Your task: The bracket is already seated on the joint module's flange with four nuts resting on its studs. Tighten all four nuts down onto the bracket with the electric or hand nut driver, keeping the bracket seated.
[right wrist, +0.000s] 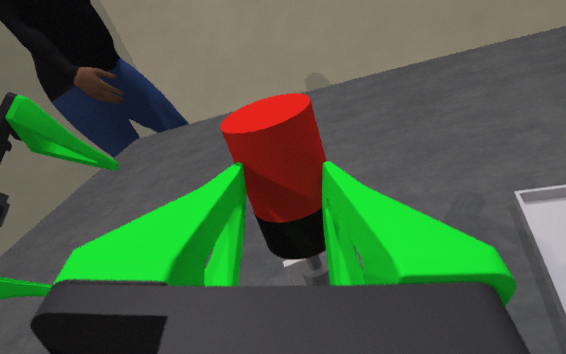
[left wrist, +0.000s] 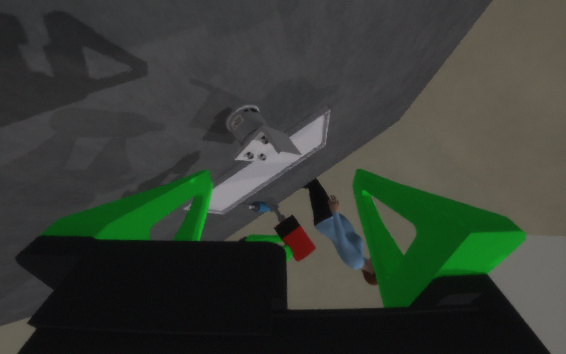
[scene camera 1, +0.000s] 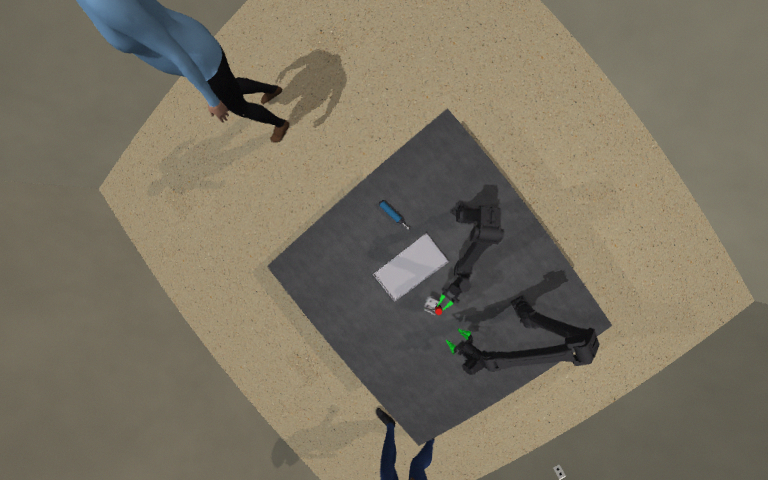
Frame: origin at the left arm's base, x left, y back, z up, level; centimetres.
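Seen in the pictures: left gripper, fingertip midpoint: (right wrist: pixel 98 226) (left wrist: pixel 282 177) (scene camera 1: pixel 451 334); right gripper, fingertip midpoint: (right wrist: pixel 283 176) (left wrist: pixel 292 243) (scene camera 1: pixel 439 308); left arm's base, origin of the base link: (scene camera 1: pixel 520 306); right arm's base, origin of the base link: (scene camera 1: pixel 462 212).
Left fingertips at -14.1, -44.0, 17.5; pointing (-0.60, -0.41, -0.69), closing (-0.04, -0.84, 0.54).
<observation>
Offsets run from my left fingertips to a thing's top centre, as dx, dy, dz. "spot": to the spot under its first point.
The grey joint module {-16.7, -2.4, -10.1} (left wrist: pixel 244 121) carries the light bracket (scene camera 1: pixel 431 304) (left wrist: pixel 281 141) on its flange. Three nuts show on the bracket in the left wrist view; I cannot make out a fourth. My right gripper (scene camera 1: pixel 440 307) (right wrist: pixel 283 176) is shut on the red and black electric nut driver {-17.9, +1.1, +6.5} (scene camera 1: pixel 438 311) (left wrist: pixel 301 243) (right wrist: pixel 280 165). The driver's shaft points toward the table; in the left wrist view it stands apart from the visible nuts. In the right wrist view its tip is hidden. My left gripper (scene camera 1: pixel 453 335) (left wrist: pixel 282 177) is open and empty, off to the side of the module.
A white tray {-41.6, -3.1, -15.9} (scene camera 1: pixel 419 249) (left wrist: pixel 310 135) (right wrist: pixel 550 240) lies close to the module. The blue hand nut driver {spot: -77.3, +4.7, -13.5} (scene camera 1: pixel 390 211) (left wrist: pixel 260 206) lies beyond the tray. A person in blue (scene camera 1: pixel 152 45) (left wrist: pixel 345 242) stands off the table; another person (scene camera 1: pixel 389 450) (right wrist: pixel 85 100) stands near the table's lower corner.
</observation>
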